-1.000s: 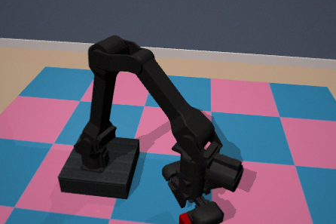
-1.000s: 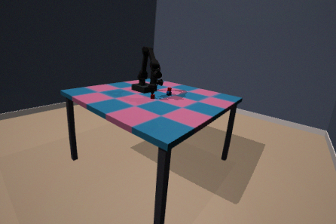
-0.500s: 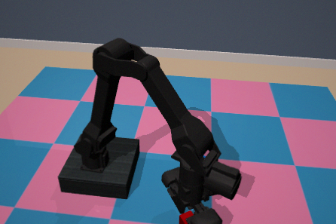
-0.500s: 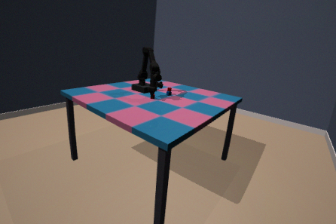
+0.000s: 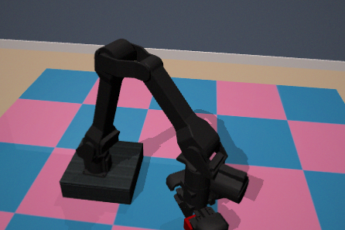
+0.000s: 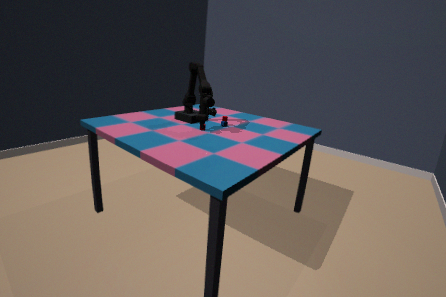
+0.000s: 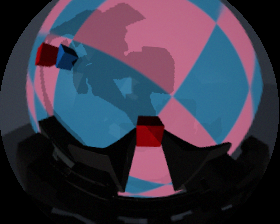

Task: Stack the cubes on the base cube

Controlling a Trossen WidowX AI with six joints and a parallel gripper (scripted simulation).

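My gripper tip is 210 mm to the right of the blue cube and 10 mm above it.
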